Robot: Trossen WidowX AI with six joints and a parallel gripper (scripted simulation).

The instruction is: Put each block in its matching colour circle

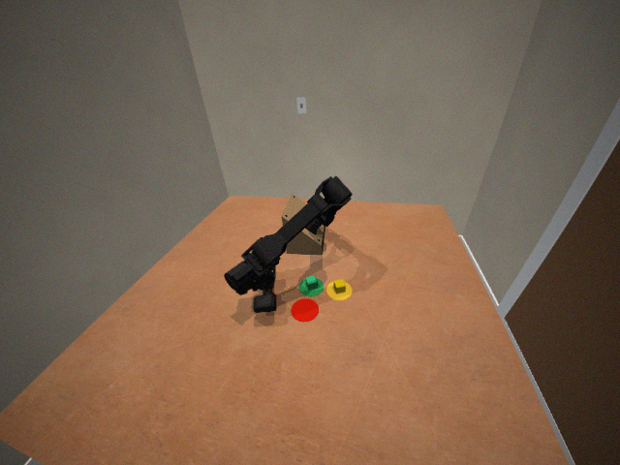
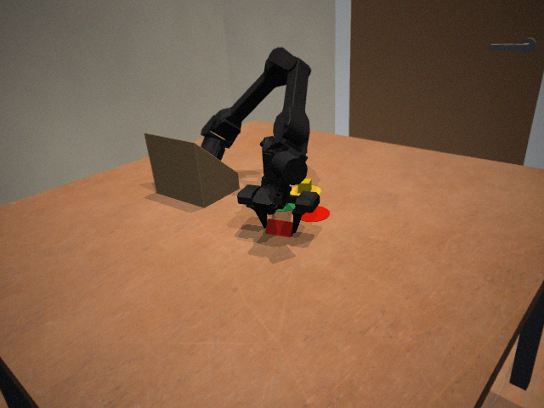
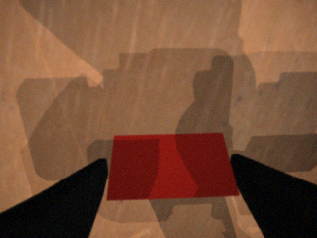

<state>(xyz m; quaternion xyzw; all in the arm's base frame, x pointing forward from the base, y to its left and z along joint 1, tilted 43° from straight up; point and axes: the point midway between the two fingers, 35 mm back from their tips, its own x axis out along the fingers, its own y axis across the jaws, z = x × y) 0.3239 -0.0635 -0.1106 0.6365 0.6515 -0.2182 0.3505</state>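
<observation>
My gripper is now 3 cm above the red block. Also, from my hand: green circle: 14 cm to the left, 8 cm behind, 4 cm below; then green block: 14 cm to the left, 8 cm behind, 2 cm below; then red circle: 12 cm to the left, 4 cm below, 2 cm ahead.
</observation>
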